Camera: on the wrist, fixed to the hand. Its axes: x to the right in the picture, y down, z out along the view.
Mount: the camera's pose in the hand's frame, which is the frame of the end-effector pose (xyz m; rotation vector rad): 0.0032 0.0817 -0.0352 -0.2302 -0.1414 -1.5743
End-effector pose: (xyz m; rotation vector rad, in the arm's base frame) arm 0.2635 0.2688 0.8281 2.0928 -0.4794 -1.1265
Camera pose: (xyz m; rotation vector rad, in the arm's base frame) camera 0.2951 0.2252 0.8990 1.9702 1.4498 -1.9415
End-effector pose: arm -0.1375 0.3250 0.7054 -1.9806 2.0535 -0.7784
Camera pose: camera -0.2260 0.3281 0.6962 2.8209 -0.0942 0.3863
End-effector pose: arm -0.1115 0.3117 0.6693 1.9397 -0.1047 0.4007
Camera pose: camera -0.1376 0.3117 0.7544 1.2992 1.1556 -0.7586
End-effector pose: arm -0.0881 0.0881 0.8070 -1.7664 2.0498 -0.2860
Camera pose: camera -0.1768 0.0951 0.8038 -3.0108 0.1916 -0.3122
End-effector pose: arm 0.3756 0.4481 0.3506 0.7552 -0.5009 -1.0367
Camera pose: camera 0.4485 0.4808 0.3898 0.8183 0.2354 -2.5551
